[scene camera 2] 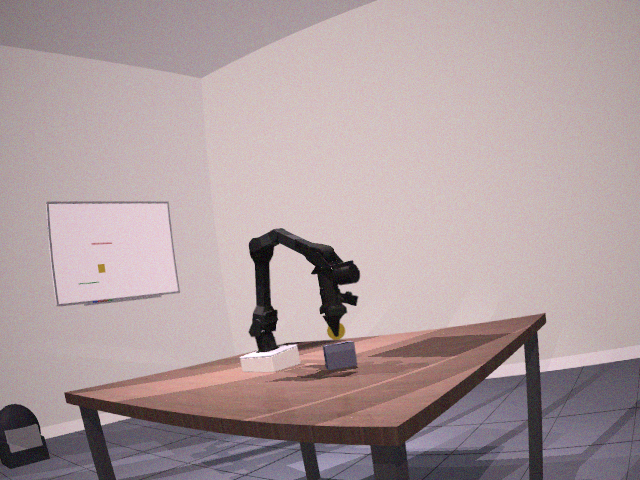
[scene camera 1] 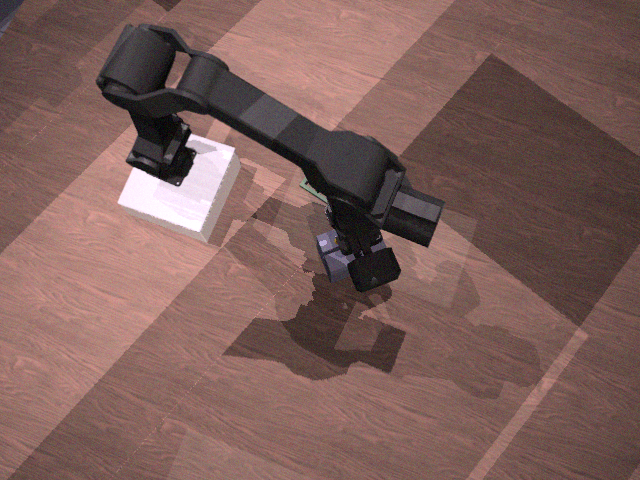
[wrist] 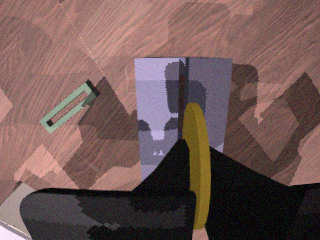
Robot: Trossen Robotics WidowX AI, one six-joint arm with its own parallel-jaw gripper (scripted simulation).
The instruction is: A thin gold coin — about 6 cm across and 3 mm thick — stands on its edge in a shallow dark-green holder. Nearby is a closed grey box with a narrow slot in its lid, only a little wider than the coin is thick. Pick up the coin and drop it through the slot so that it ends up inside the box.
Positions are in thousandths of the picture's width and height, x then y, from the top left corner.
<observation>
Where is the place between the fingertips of the gripper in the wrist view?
583,610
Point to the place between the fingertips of the gripper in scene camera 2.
526,701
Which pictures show the gripper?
Scene camera 2, scene camera 1 and the wrist view: all of them.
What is the gripper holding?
A gold coin.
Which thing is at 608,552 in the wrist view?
A gold coin.
</observation>
